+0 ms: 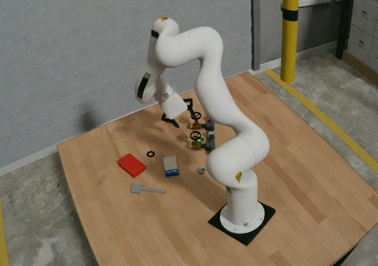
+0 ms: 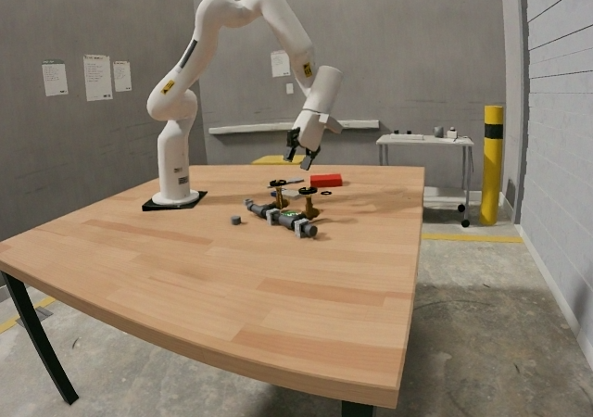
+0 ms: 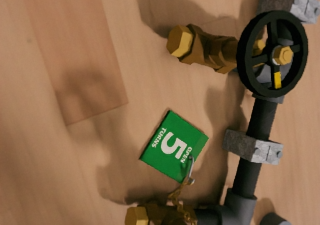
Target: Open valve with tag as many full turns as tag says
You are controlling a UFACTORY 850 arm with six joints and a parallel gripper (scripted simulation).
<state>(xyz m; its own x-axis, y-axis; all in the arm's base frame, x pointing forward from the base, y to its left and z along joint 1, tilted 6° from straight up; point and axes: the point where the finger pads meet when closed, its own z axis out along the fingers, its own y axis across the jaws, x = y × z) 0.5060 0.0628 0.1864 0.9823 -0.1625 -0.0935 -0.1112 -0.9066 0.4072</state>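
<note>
My hand is 15 cm above the green tag, 6 cm to the left of it and 1 cm past it. The rest, counted from my hand: red block (30 cm to the left, 14 cm below, 6 cm behind); grey paddle-shaped tool (27 cm to the left, 22 cm behind, 15 cm below); blue-and-grey box (14 cm below, 12 cm to the left, 12 cm behind).
</note>
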